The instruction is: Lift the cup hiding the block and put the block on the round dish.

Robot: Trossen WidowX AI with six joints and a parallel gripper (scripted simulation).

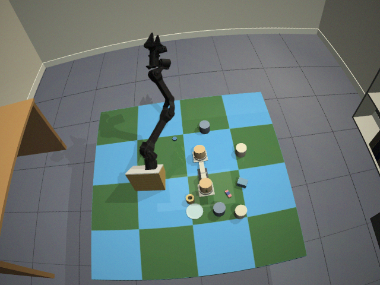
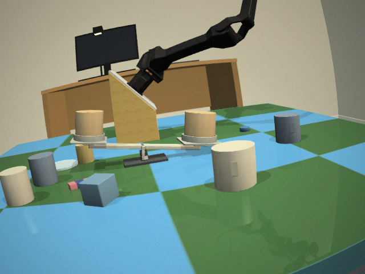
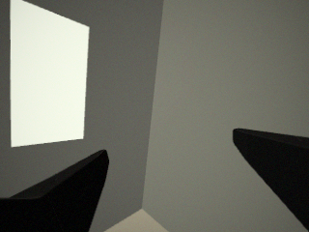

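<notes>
Right now my gripper tip is 630 mm above the grey block, 470 mm to the left of it and 210 mm short of it. Round my gripper tip: blue disc: 660 mm below, 320 mm to the right, 40 mm ahead; pink-and-blue piece: 750 mm to the right, 660 mm below, 360 mm ahead; blue-grey cube: 690 mm to the right, 650 mm below, 460 mm ahead.
</notes>
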